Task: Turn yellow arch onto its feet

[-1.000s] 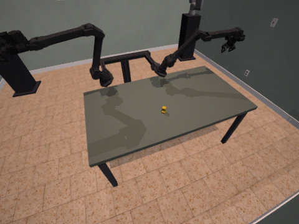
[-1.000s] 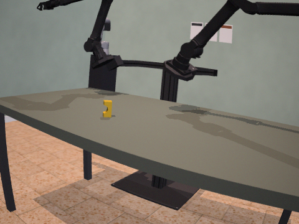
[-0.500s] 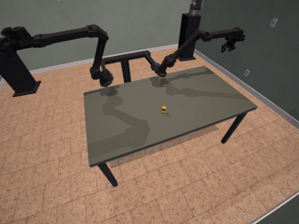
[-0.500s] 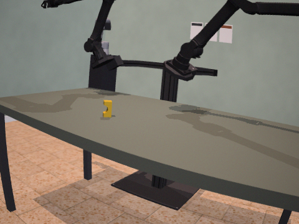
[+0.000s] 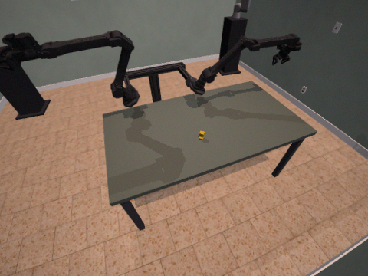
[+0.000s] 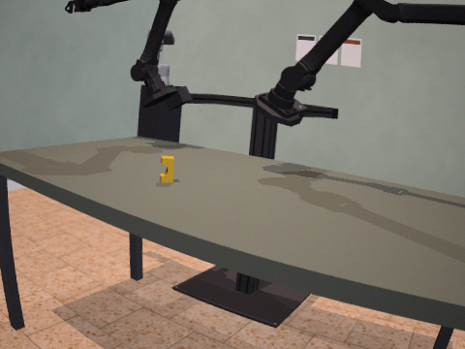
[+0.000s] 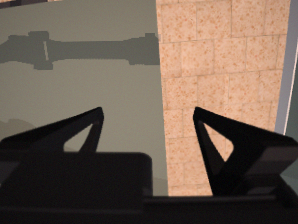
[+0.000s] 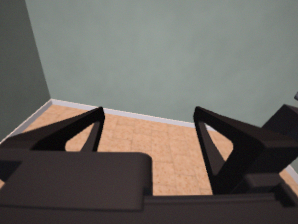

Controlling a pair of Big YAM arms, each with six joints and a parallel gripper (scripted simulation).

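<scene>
Now: left hand 86 cm to the left of the yellow arch, 41 cm short of it and 31 cm above it.
</scene>
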